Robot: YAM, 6 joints.
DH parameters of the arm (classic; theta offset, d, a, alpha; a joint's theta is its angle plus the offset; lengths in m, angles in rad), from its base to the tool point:
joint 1: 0 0.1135 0.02 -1.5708
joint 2: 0 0 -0.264 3.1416
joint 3: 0.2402 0 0.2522 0
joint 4: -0.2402 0 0.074 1.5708
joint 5: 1.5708 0 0 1.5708
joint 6: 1.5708 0.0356 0 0
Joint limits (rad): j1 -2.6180..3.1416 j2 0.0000..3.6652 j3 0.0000..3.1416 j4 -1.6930..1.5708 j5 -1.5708..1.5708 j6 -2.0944..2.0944
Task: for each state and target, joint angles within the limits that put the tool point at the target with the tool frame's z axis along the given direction. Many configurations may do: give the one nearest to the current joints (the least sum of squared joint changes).
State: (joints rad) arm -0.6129 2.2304 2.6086 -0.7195 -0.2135 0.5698
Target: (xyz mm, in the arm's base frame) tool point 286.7 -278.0 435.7 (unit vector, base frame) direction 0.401 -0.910 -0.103
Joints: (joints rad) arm -0.7337 1.6907 1.7405 -0.1628 0.4197 0.5698
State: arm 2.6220 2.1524 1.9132 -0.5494 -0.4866 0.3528
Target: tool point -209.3 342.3 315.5 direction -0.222 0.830 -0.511
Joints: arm 2.1429 1.7115 1.4634 -0.3103 0.2659 0.3528
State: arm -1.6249 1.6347 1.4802 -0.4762 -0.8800 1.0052
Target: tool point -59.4 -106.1 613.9 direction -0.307 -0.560 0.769
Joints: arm -2.0832 1.0336 1.6422 0.2692 -0.0070 1.0052
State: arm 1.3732 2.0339 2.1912 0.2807 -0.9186 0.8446
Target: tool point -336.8 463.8 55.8 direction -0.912 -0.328 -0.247
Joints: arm 2.1402 2.8532 2.3391 -0.3395 -1.2370 0.8446
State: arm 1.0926 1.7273 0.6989 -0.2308 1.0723 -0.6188
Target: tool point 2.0 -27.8 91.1 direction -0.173 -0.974 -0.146
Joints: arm 0.7003 1.9287 0.0019 -1.0250 0.6859 -0.6188
